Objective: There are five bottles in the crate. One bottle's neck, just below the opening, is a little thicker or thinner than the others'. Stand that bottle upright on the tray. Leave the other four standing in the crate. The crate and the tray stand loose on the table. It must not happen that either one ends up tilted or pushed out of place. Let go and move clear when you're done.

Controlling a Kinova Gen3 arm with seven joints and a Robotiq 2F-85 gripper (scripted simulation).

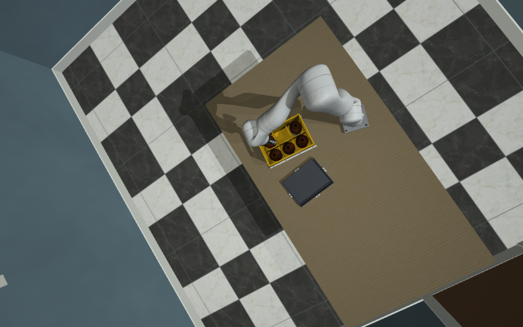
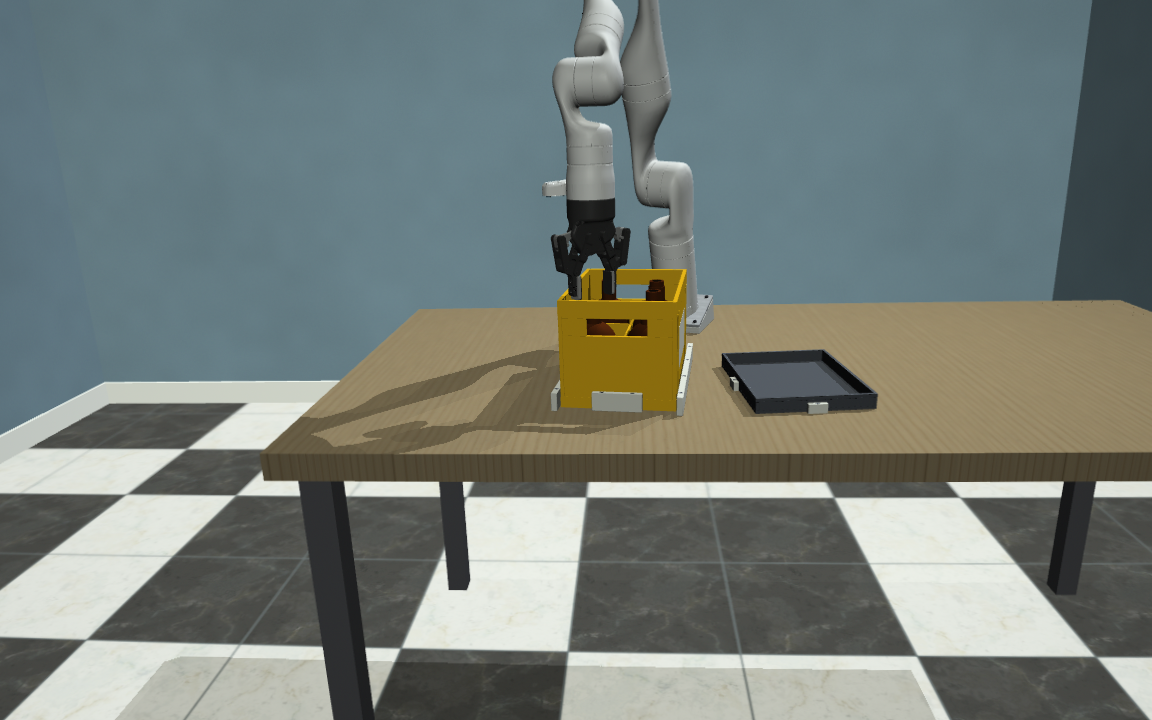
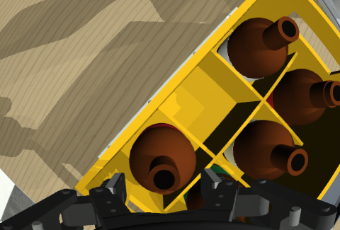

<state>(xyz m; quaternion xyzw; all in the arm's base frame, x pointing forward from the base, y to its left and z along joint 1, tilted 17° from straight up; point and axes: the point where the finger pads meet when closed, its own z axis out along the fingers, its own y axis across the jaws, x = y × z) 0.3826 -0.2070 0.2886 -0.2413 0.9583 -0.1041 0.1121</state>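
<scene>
Right now the yellow crate is 100 mm below my hand, 70 mm to the left of it and 70 mm behind it. Also, from my hand: brown bottle 140 mm to the left, 140 mm behind, 100 mm below; then dark tray 340 mm to the left, 170 mm below, 10 mm ahead.
</scene>
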